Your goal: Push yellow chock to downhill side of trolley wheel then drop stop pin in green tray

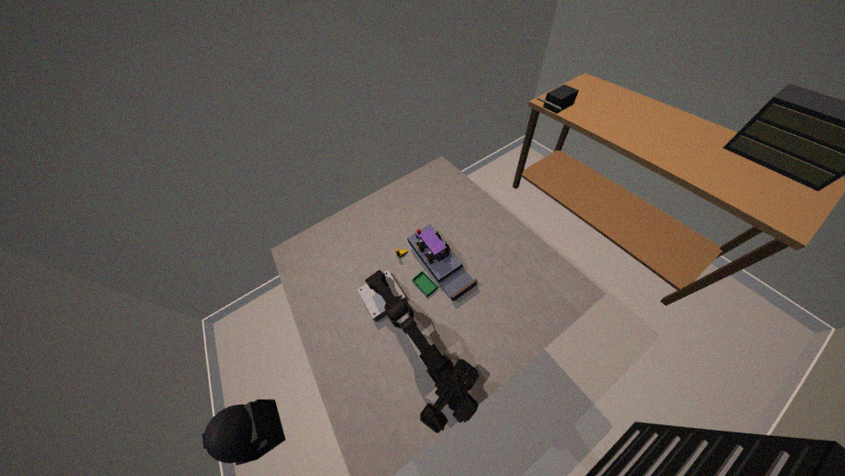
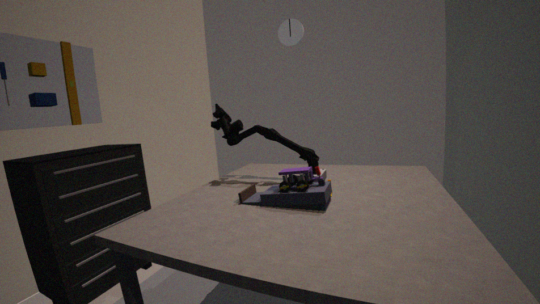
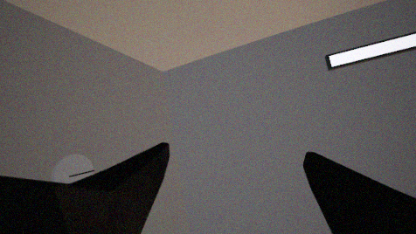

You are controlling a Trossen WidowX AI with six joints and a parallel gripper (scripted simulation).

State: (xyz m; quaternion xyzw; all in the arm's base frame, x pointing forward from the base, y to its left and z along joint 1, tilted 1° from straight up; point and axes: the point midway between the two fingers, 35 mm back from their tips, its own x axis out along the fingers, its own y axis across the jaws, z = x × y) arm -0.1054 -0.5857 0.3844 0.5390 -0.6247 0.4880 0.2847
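The yellow chock lies 68 cm to the left of my gripper tip, 46 cm below it and 33 cm ahead of it. The rest, counted from my gripper tip: purple trolley: 54 cm to the left, 44 cm ahead, 37 cm below; then brown end stop: 45 cm below, 39 cm ahead, 28 cm to the left; then green tray: 49 cm below, 45 cm to the left, 29 cm ahead.
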